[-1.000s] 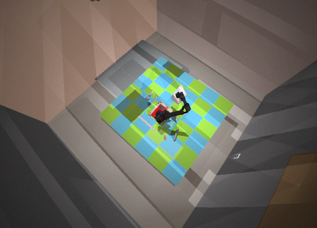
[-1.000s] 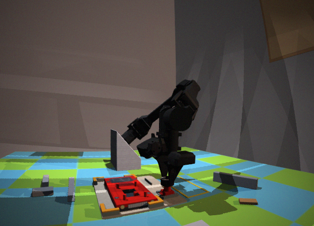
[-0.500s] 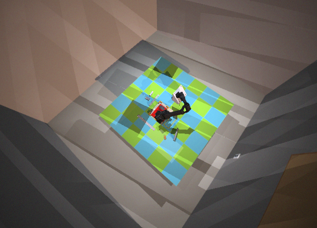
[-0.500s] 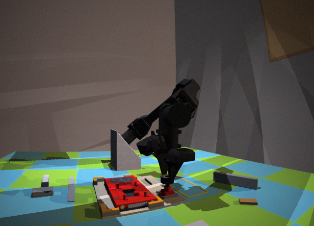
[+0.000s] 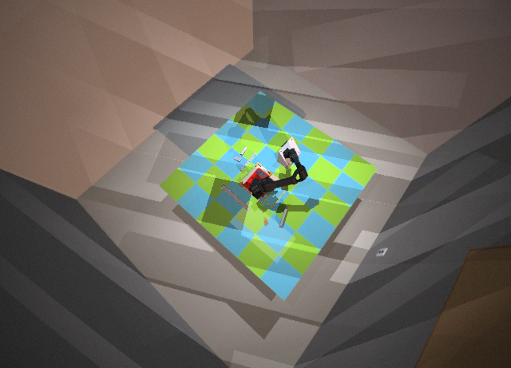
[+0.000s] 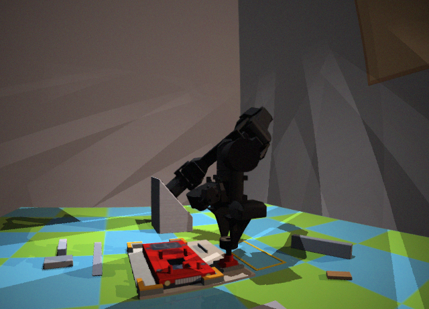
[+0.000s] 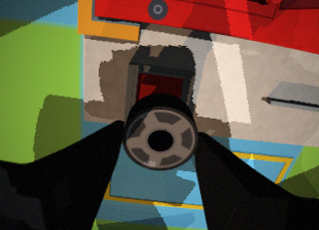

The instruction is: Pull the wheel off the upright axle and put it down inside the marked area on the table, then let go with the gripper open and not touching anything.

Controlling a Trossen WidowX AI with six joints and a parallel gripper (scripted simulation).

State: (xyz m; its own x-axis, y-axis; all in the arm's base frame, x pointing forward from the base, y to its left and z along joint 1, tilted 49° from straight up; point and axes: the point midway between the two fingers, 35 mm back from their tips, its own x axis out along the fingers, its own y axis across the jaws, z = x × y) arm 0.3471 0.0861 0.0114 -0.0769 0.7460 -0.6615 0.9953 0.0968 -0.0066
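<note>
Right now the upright axle is 20 mm below my gripper tip. Also, from my gripper tip: brown block: 180 mm to the left, 150 mm ahead, 60 mm below; then wheel: right at my gripper tip.
</note>
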